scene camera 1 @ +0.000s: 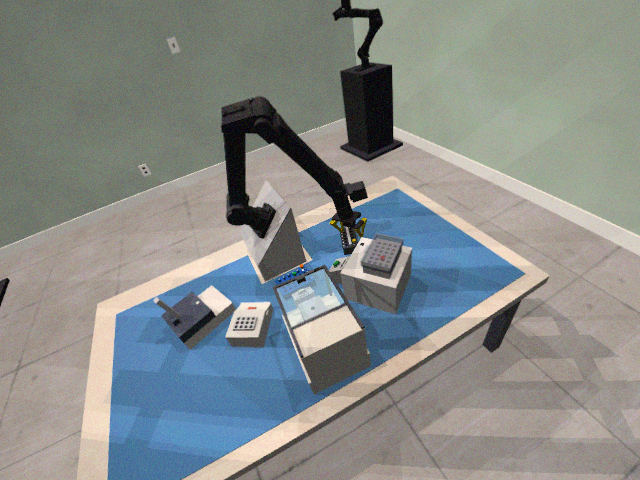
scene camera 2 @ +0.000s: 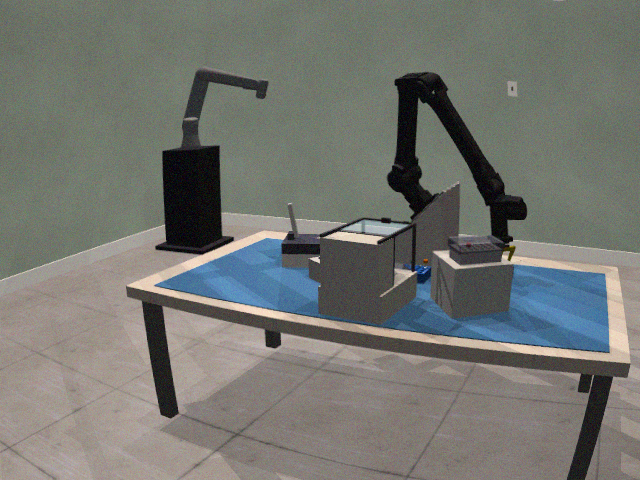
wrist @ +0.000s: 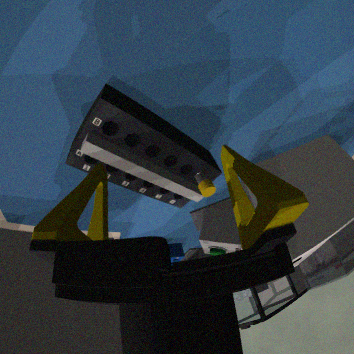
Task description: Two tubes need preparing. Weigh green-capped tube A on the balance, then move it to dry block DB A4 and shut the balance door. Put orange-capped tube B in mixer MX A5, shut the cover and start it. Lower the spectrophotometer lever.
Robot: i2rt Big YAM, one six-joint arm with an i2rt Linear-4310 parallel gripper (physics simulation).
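Observation:
My gripper (scene camera 1: pixel 348 239) (wrist: pixel 161 158) is open and empty, low above the black dry block (scene camera 1: pixel 348 250) (wrist: pixel 150 130), whose rows read A and B. A yellow-capped tube (wrist: pixel 206 187) stands at its far end in row B. The blue rack (scene camera 1: pixel 279 282) (scene camera 2: pixel 422 274) holds the orange-capped tube (scene camera 1: pixel 301 266) (scene camera 2: pixel 425 260) and a green-capped tube (scene camera 1: pixel 294 272). The balance (scene camera 1: pixel 330 330) (scene camera 2: pixel 356 273) has a glass top; its door state is unclear. The mixer (scene camera 1: pixel 376 276) (scene camera 2: pixel 473 286) carries a grey block under a clear cover, apparently shut. The spectrophotometer (scene camera 1: pixel 191 317) has its lever (scene camera 1: pixel 166 306) raised.
A small device with a green button (scene camera 1: pixel 336 263) (wrist: pixel 217 251) is between rack and mixer. A white keypad unit (scene camera 1: pixel 249 324) sits between spectrophotometer and balance. A tall slanted panel (scene camera 1: pixel 281 242) (scene camera 2: pixel 442 222) stands beside the arm base. Another arm on a black pedestal (scene camera 2: pixel 192 198) stands off the table.

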